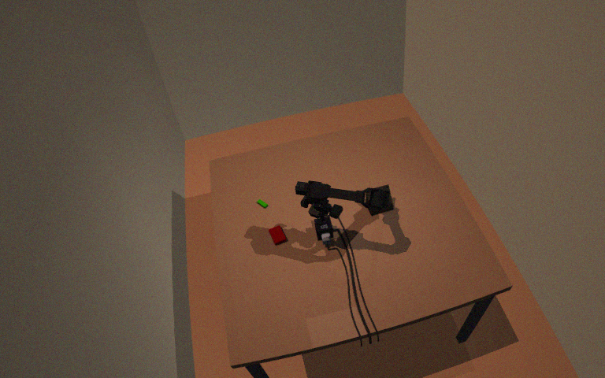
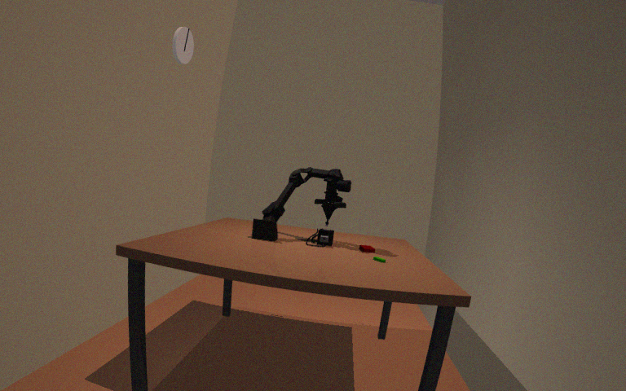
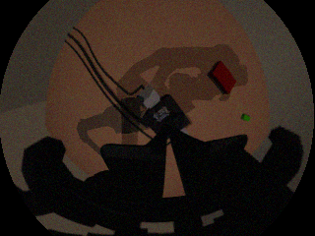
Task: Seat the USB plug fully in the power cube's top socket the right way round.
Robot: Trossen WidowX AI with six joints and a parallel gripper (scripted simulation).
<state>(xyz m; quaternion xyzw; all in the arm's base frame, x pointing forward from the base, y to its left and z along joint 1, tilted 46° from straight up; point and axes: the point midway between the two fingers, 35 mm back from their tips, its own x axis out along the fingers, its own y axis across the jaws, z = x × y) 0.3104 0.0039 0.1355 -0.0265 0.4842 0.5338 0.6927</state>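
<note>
Right now the USB plug is 2 cm below my gripper tip. From my gripper tip the other things lie so: red block 22 cm ahead, 12 cm below, 5 cm to the right; then USB socket 7 cm below, 1 cm to the left; then green block 28 cm to the right, 27 cm ahead, 13 cm below.
</note>
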